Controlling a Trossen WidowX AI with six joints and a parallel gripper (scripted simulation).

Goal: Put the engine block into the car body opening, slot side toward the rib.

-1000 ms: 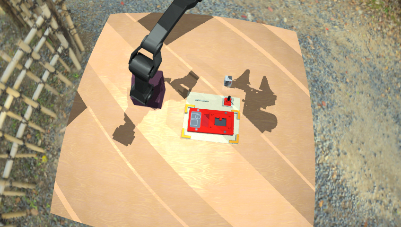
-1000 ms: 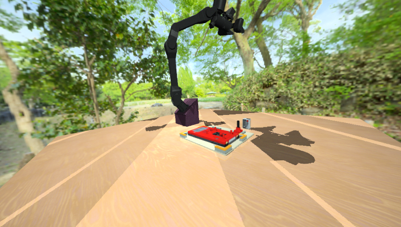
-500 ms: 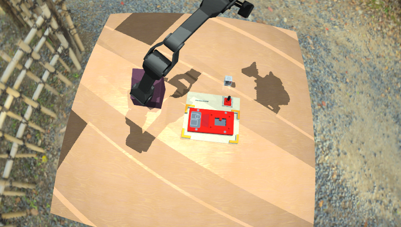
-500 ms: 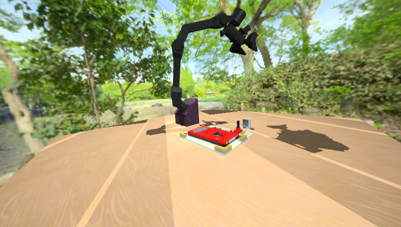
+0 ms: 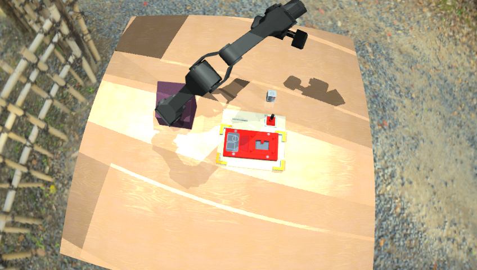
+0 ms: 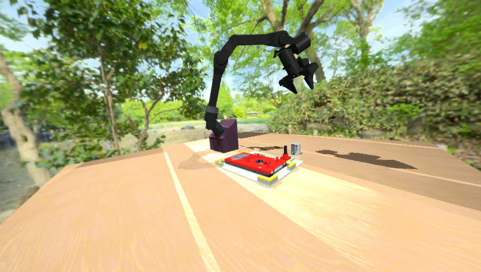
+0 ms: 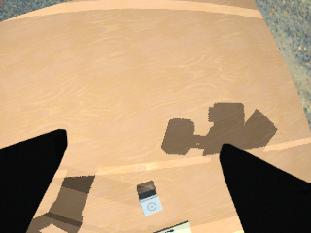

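Right now my gripper tip is 250 mm above the grey engine block and 100 mm to the left of it. The rest, counted from my gripper tip: black upright peg: 240 mm below, 200 mm to the right, 20 mm ahead.
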